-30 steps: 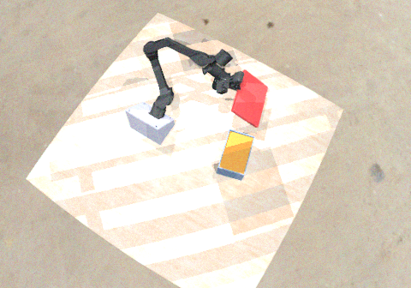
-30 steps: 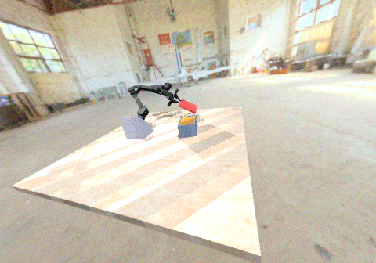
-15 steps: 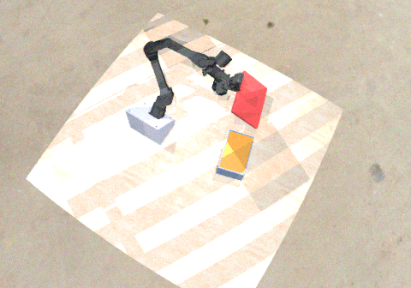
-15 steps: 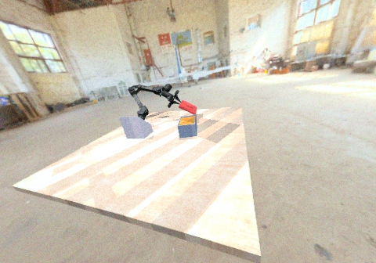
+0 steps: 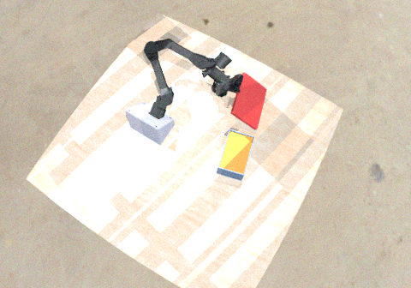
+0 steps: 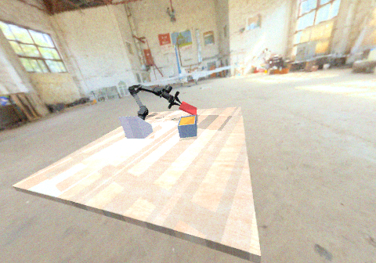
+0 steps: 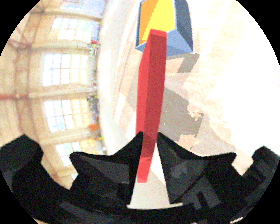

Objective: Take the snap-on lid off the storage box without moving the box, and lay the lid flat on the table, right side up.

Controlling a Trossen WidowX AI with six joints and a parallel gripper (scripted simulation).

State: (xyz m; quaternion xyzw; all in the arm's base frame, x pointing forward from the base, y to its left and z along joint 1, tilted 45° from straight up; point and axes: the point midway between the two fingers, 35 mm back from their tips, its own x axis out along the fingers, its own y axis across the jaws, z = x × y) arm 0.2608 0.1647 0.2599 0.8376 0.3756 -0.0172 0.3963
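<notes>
The red lid lies 70 mm ahead of my gripper tip, 20 mm to the left of it and 40 mm below it. Also, from my gripper tip: storage box 140 mm ahead, 250 mm to the right, 110 mm below.
</notes>
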